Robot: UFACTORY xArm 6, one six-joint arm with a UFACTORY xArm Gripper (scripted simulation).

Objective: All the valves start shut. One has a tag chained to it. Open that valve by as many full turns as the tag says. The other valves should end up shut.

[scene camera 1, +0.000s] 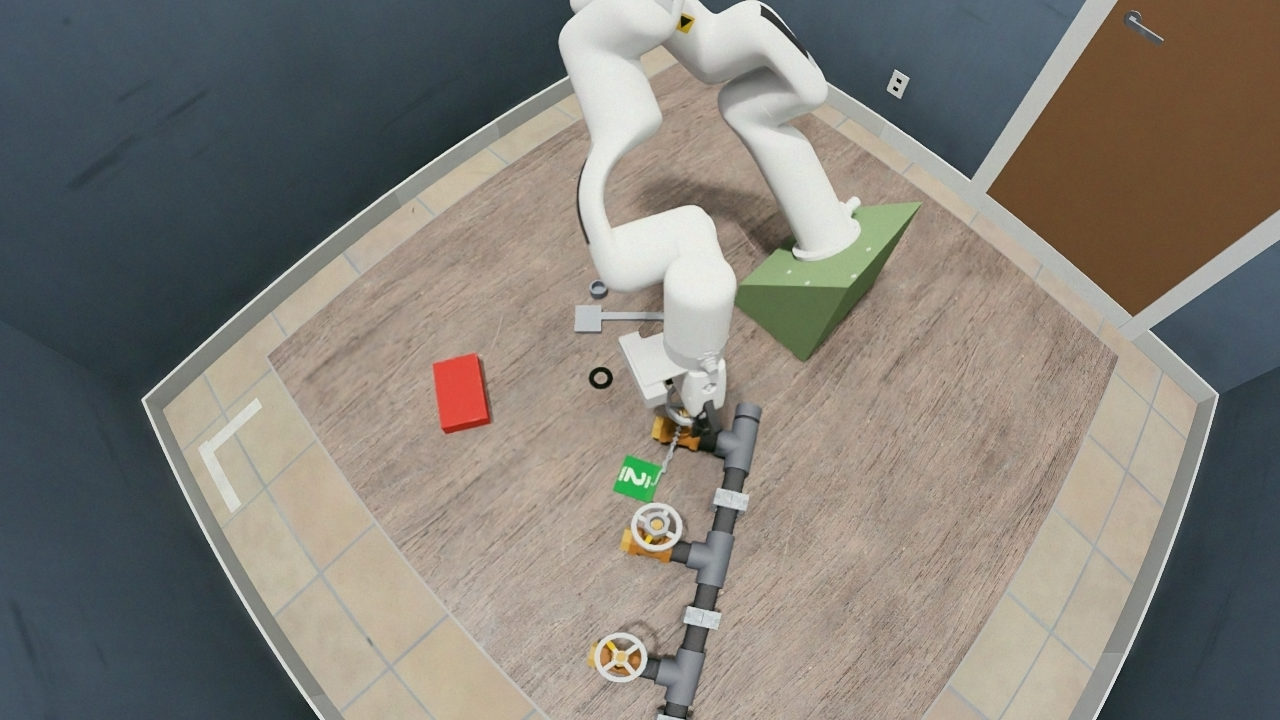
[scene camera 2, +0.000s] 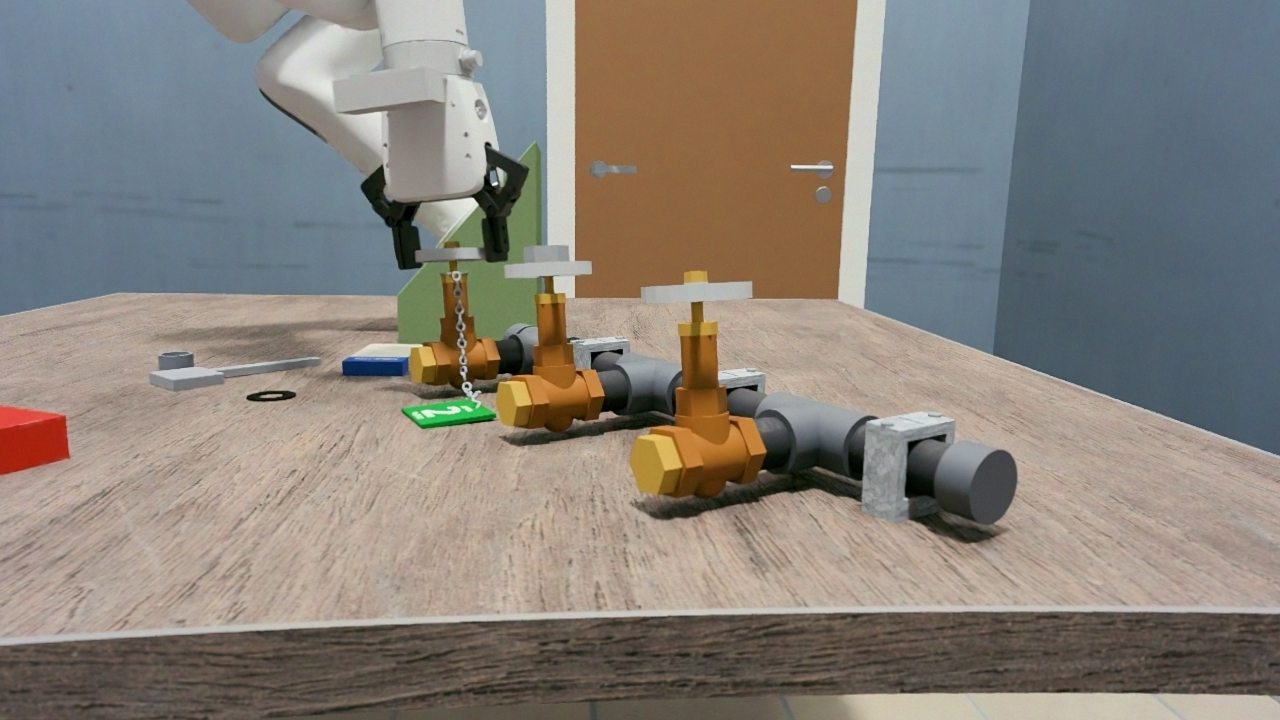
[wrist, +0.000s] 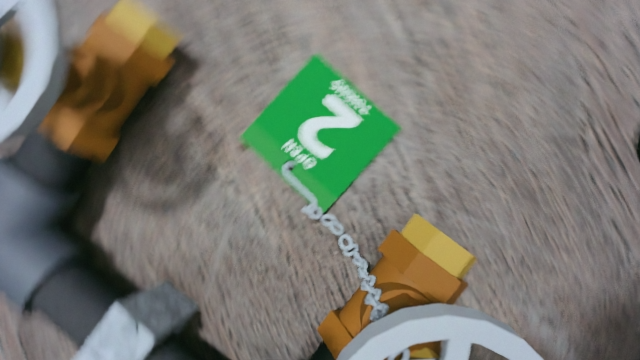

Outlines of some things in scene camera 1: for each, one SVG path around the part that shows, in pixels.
My gripper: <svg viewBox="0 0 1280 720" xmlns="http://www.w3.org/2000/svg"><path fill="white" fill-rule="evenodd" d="M723 357L716 366L718 372L712 376L708 376L704 370L697 371L682 368L669 359L676 366L688 370L688 372L667 378L665 381L668 385L674 383L686 411L693 418L690 428L691 439L721 433L715 410L721 408L724 401L725 367Z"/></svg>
A red block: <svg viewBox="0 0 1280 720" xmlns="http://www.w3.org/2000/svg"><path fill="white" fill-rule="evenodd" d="M476 353L433 363L441 429L446 434L491 424L480 359Z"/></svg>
A grey wrench-like tool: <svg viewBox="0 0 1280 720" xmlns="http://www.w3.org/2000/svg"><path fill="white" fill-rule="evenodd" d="M575 334L601 334L601 321L664 321L664 313L601 312L601 306L576 306Z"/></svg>
